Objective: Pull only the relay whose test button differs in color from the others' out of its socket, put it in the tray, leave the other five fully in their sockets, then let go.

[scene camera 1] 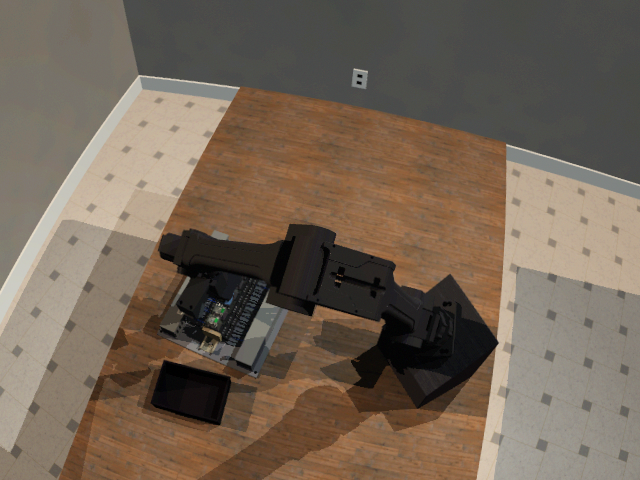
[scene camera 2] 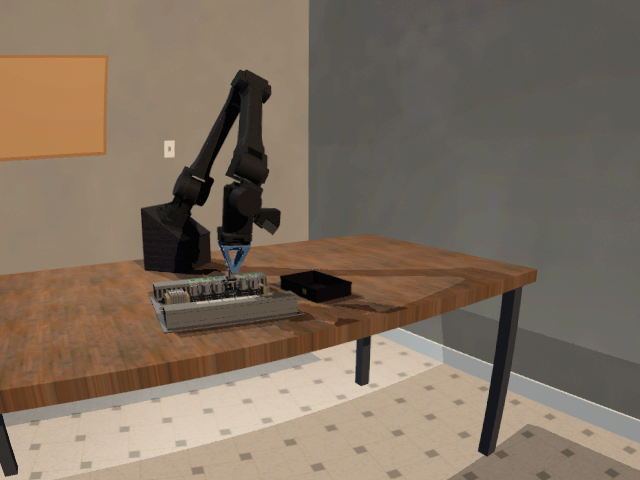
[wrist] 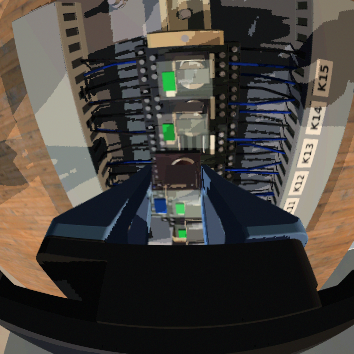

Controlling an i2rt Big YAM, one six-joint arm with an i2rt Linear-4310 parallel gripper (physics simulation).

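Seen in the pictures: gripper, fingertip midpoint: (scene camera 1: 224, 300) (scene camera 2: 232, 271) (wrist: 175, 173); arm's base at its link origin: (scene camera 1: 436, 328) (scene camera 2: 173, 220).
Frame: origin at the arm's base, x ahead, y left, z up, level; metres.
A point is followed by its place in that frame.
Observation:
The odd relay (wrist: 160, 205) @(x 0.463, y 0.011, z -0.056 m) has a blue test button. My gripper (wrist: 175, 173) @(x 0.470, y 0.015, z -0.076 m) (scene camera 2: 234, 272) @(x 0.470, y 0.015, z -0.076 m) is shut on it, one blue finger on each side. The relay's dark side face shows between the fingertips in the wrist view. It is raised relative to its neighbours; whether its pins are clear of the socket is hidden. A green-button relay (wrist: 187, 76) @(x 0.485, y 0.065, z -0.088 m) and another green-button relay (wrist: 192, 125) @(x 0.483, y 0.038, z -0.087 m) sit upright in the row. More green buttons show behind the blue one. The black tray (scene camera 1: 196, 370) @(x 0.489, y 0.185, z -0.122 m) (scene camera 2: 330, 294) @(x 0.569, y 0.229, z -0.141 m) stands beside the panel, and no relay shows in it.
A long grey wire duct (scene camera 1: 255, 338) (scene camera 2: 232, 312) runs along one side of the panel, parallel to the relay row. Another duct (wrist: 45, 100) @(x 0.378, y 0.068, z -0.113 m) runs along the other side. A tan end block (wrist: 185, 38) @(x 0.486, y 0.083, z -0.115 m) closes the row at one end. Wires lie on both sides of the sockets.

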